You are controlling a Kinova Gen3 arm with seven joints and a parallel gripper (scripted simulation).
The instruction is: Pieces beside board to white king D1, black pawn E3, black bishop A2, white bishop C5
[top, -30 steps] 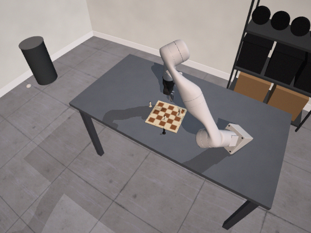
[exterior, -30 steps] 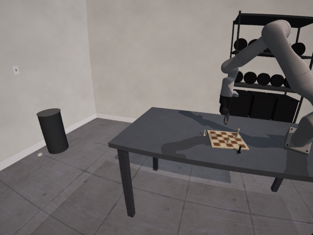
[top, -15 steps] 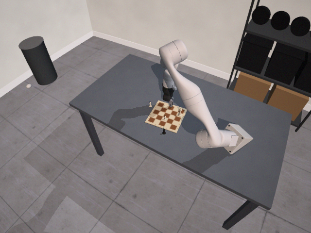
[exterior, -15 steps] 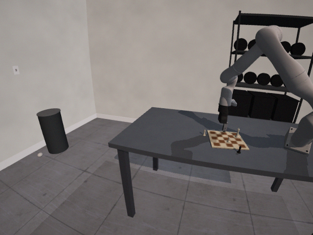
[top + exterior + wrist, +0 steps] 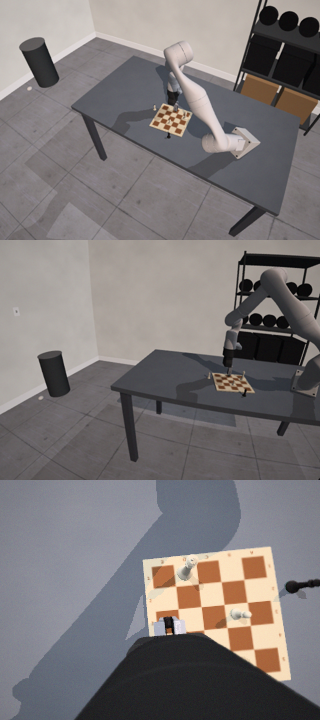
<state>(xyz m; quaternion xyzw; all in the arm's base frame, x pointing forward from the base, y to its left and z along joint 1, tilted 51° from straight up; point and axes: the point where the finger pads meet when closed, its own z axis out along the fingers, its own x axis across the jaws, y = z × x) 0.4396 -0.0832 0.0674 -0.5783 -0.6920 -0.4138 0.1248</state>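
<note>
My gripper is now 10 mm above the black pawn. From my hand the other things lie so: chessboard 70 mm to the left, 30 mm below, 30 mm behind; white bishop 120 mm ahead, 80 mm to the left, 20 mm below; white king 90 mm behind, 10 mm to the left.
</note>
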